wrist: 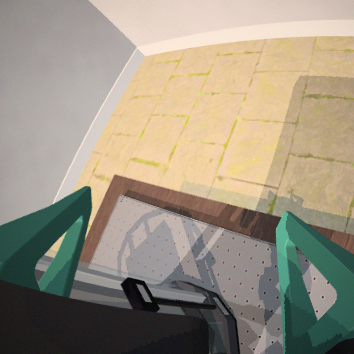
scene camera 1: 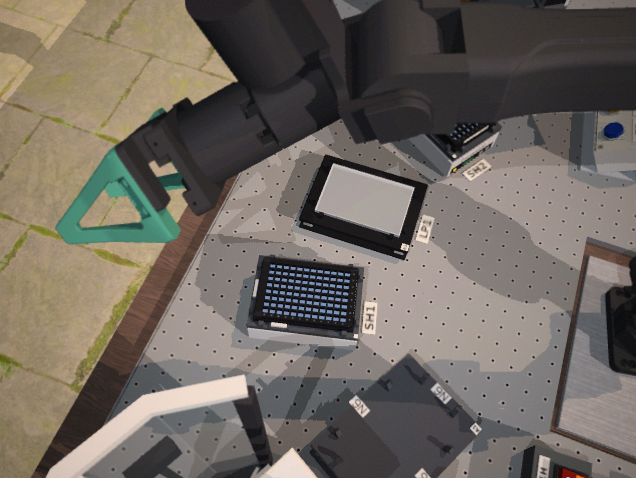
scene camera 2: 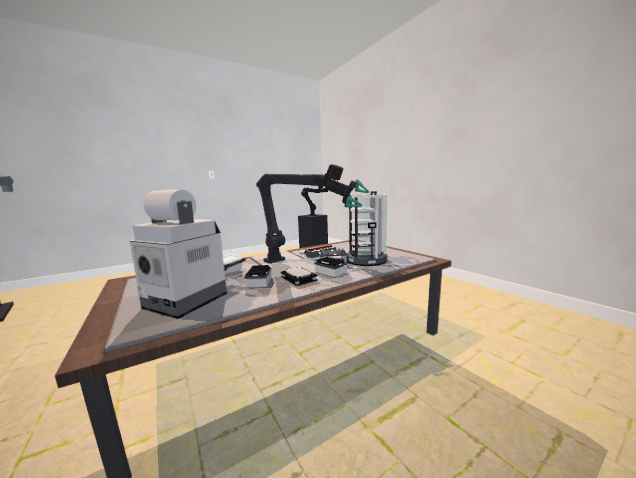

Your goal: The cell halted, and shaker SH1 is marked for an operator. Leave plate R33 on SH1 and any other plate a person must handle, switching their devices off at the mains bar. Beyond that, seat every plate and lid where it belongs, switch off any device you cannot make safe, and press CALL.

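Where they show: gripper, fingertip midpoint: [wrist: 188, 209] [scene camera 1: 85, 210] [scene camera 2: 365, 198]; arm's base, link origin: [scene camera 2: 274, 260].
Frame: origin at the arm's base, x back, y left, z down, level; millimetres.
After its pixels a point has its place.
Observation:
My gripper [scene camera 1: 87, 210] @[x -610, y 151, z -391 mm] [scene camera 2: 362, 198] @[x -610, y 151, z -391 mm] [wrist: 188, 209] @[x -610, y 151, z -391 mm] is open, with nothing between its green fingers. It hangs high near the storage tower, out over the table edge in scene camera 1. A black plate with blue wells [scene camera 1: 308, 292] @[x -454, y 55, z -72 mm] sits on shaker SH1 [scene camera 1: 303, 335] @[x -451, y 105, z -53 mm] [scene camera 2: 331, 268] @[x -517, y 7, z -51 mm]; its name cannot be read. LP1 [scene camera 1: 312, 226] @[x -471, y -75, z -9 mm] [scene camera 2: 299, 278] @[x -470, y -168, z -34 mm] is a black frame with a pale rectangular top [scene camera 1: 365, 197] @[x -402, y -120, z -40 mm]. A dark plate [scene camera 1: 465, 134] @[x -272, y -237, z -73 mm] sits on SH2 [scene camera 1: 434, 158] @[x -306, y -224, z -21 mm] [scene camera 2: 258, 280] @[x -362, y -324, z -39 mm], partly hidden by my arm. Red switches [scene camera 1: 570, 472] @[x -120, y 209, z -55 mm] [scene camera 2: 321, 248] @[x -138, y 273, z -49 mm] show on the mains bar. The CALL label cannot be read.
A tall storage tower [scene camera 2: 380, 226] @[x -562, y 356, z -226 mm] stands near the table's far end; its pale top edge [scene camera 1: 195, 386] @[x -493, y 265, z -402 mm] is at lower left. A dark nest labelled N6 [scene camera 1: 437, 416] @[x -276, y 177, z -64 mm] is beside it. A box with a blue button [scene camera 1: 613, 130] @[x -55, y -288, z -73 mm] stands at right. A bulky machine [scene camera 2: 177, 267] @[x -404, y -661, z -189 mm] carries a roll.

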